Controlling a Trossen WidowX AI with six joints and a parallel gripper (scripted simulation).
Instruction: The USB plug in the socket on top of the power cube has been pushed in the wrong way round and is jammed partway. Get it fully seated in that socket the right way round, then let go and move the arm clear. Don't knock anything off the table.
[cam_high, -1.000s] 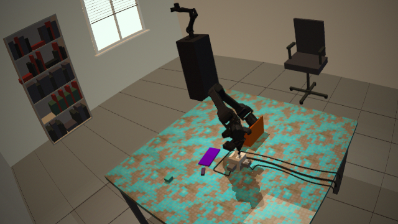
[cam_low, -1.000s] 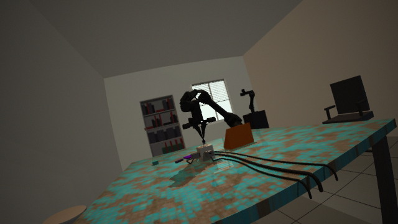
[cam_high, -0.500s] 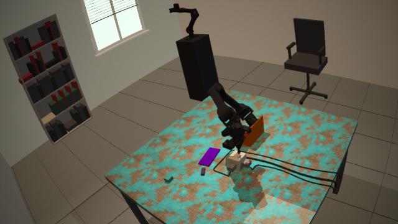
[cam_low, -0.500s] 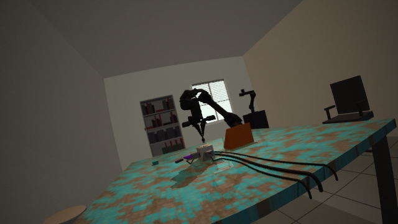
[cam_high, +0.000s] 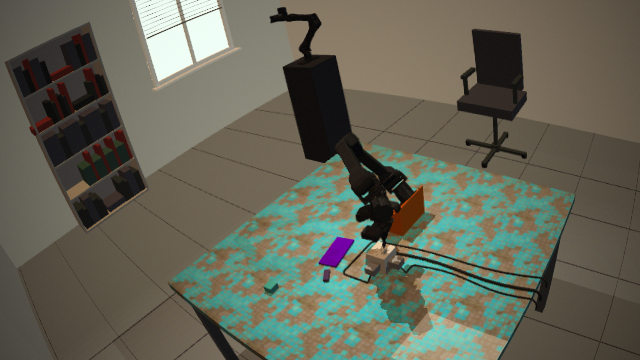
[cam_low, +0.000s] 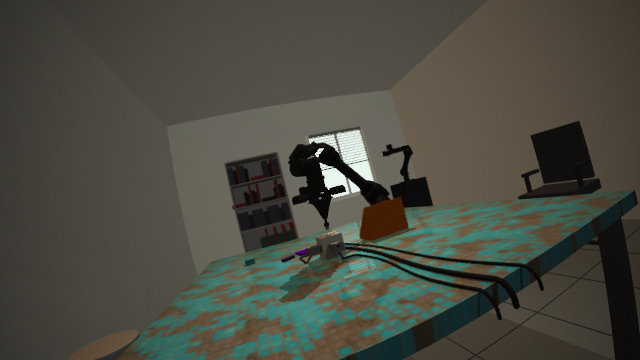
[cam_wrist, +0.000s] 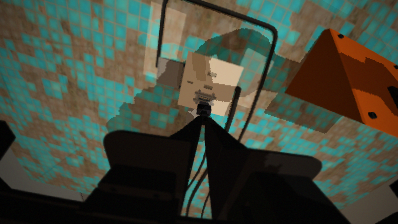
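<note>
The dark USB plug lies 20 mm below my gripper tip. The rest, counted from my gripper tip: teal cube: 310 mm to the right, 300 mm ahead, 120 mm below; then flat purple slab: 230 mm to the right, 130 mm below, 20 mm ahead; then small purple stick: 180 mm to the right, 140 mm ahead, 130 mm below.
</note>
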